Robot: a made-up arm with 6 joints. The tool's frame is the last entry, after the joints.
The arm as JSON. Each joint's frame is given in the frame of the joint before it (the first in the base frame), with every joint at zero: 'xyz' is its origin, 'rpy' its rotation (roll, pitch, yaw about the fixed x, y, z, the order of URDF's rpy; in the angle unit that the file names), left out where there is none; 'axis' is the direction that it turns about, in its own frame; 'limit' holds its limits. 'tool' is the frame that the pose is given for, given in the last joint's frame.
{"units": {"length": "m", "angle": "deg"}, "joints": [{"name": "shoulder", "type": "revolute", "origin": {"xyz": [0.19, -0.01, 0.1]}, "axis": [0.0, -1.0, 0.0], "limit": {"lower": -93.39, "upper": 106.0}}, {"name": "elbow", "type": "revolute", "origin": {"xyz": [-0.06, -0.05, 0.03]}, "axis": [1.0, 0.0, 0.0], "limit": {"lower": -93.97, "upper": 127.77}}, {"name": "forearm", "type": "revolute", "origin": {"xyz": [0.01, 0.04, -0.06]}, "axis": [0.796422, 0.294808, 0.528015], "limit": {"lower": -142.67, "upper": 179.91}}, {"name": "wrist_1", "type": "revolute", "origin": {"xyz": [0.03, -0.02, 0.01]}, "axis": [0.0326, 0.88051, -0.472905], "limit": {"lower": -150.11, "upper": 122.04}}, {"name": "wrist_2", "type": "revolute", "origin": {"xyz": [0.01, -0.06, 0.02]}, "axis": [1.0, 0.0, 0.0], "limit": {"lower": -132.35, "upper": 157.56}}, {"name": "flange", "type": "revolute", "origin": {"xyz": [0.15, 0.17, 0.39]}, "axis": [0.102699, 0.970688, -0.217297], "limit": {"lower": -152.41, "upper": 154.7}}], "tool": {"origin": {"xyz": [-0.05, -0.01, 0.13], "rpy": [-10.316, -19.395, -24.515]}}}
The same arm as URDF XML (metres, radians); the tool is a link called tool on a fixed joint. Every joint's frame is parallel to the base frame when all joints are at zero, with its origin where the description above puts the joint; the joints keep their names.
<robot name="arm">
<joint name="tool_joint" type="fixed"><parent link="link6"/><child link="tool"/><origin xyz="-0.0500 -0.0100 0.1300" rpy="-0.1800 -0.3385 -0.4279"/></joint>
<joint name="flange" type="revolute"><parent link="link5"/><child link="link6"/><origin xyz="0.1500 0.1700 0.3900" rpy="0.0000 0.0000 0.0000"/><axis xyz="0.102699 0.970688 -0.217297"/><limit lower="-2.6601" upper="2.7000"/></joint>
<joint name="wrist_2" type="revolute"><parent link="link4"/><child link="link5"/><origin xyz="0.0100 -0.0600 0.0200" rpy="0.0000 0.0000 0.0000"/><axis xyz="1 0 0"/><limit lower="-2.3099" upper="2.7499"/></joint>
<joint name="wrist_1" type="revolute"><parent link="link3"/><child link="link4"/><origin xyz="0.0300 -0.0200 0.0100" rpy="0.0000 0.0000 0.0000"/><axis xyz="0.0326 0.88051 -0.472905"/><limit lower="-2.6199" upper="2.1300"/></joint>
<joint name="forearm" type="revolute"><parent link="link2"/><child link="link3"/><origin xyz="0.0100 0.0400 -0.0600" rpy="0.0000 0.0000 0.0000"/><axis xyz="0.796422 0.294808 0.528015"/><limit lower="-2.4901" upper="3.1400"/></joint>
<joint name="elbow" type="revolute"><parent link="link1"/><child link="link2"/><origin xyz="-0.0600 -0.0500 0.0300" rpy="0.0000 0.0000 0.0000"/><axis xyz="1 0 0"/><limit lower="-1.6401" upper="2.2300"/></joint>
<joint name="shoulder" type="revolute"><parent link="base"/><child link="link1"/><origin xyz="0.1900 -0.0100 0.1000" rpy="0.0000 0.0000 0.0000"/><axis xyz="0 -1 0"/><limit lower="-1.6300" upper="1.8500"/></joint>
<link name="base"/>
<link name="link1"/>
<link name="link2"/>
<link name="link3"/>
<link name="link4"/>
<link name="link5"/>
<link name="link6"/>
<link name="tool"/>
</robot>

